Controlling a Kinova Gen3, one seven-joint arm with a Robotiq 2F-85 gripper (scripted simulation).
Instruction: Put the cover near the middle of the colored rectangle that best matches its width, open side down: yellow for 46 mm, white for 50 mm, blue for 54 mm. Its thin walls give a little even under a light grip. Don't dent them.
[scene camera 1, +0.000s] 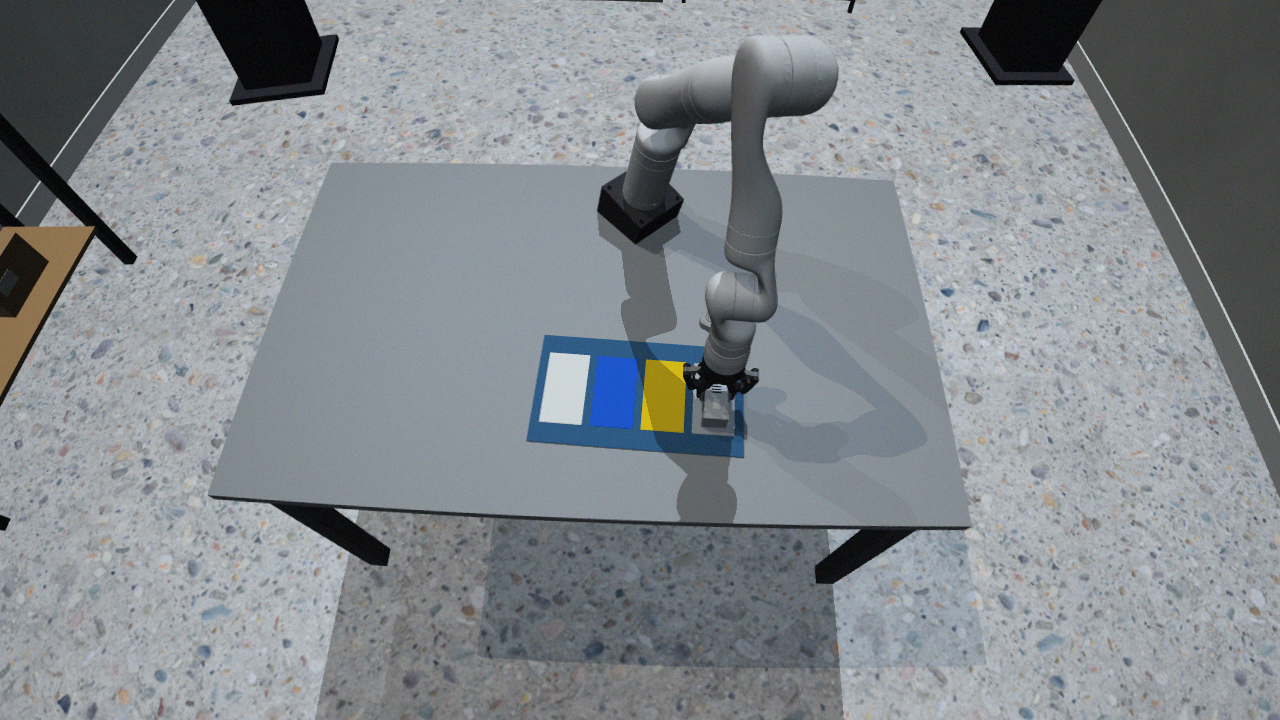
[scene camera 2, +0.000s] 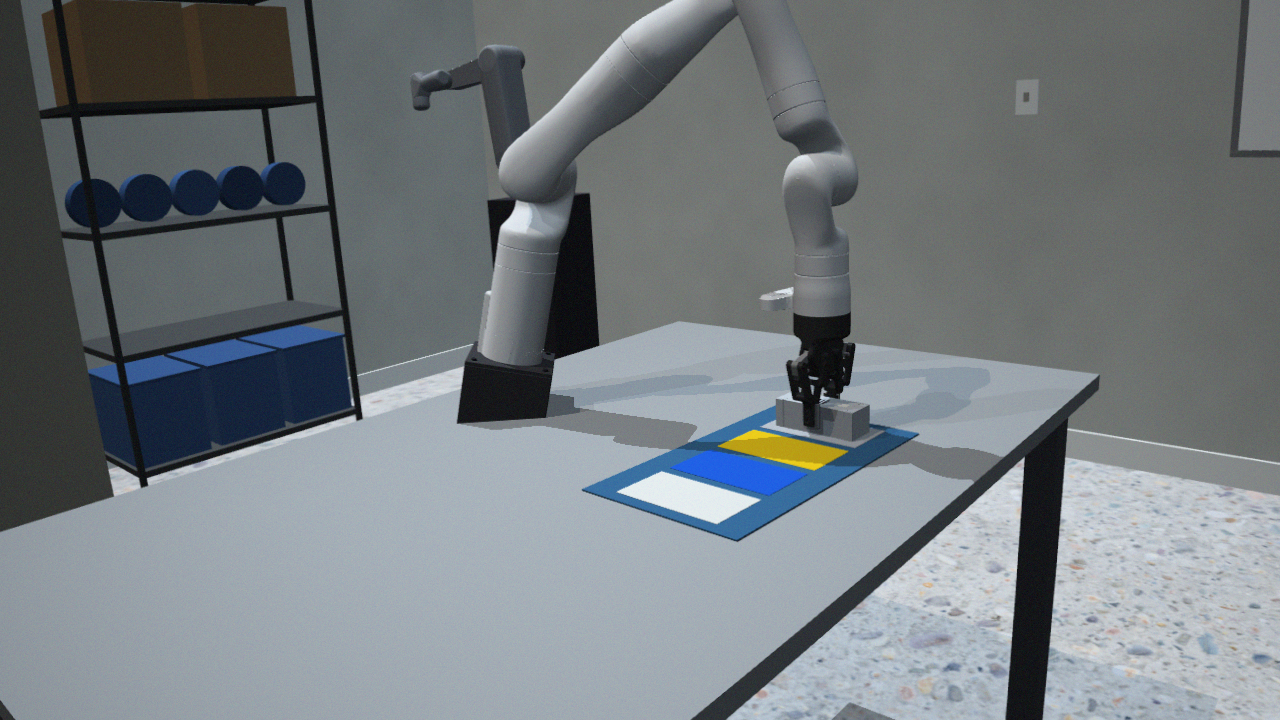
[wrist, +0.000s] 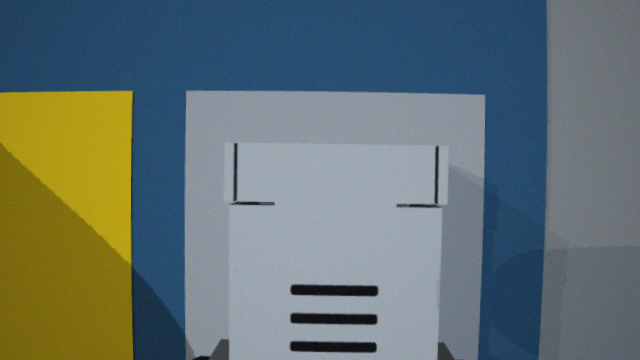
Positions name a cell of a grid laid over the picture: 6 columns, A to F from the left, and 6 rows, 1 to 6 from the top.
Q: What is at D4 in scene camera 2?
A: A yellow rectangle.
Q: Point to my gripper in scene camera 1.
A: D4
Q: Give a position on a dark blue mat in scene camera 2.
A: At D5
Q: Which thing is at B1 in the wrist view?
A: A dark blue mat.
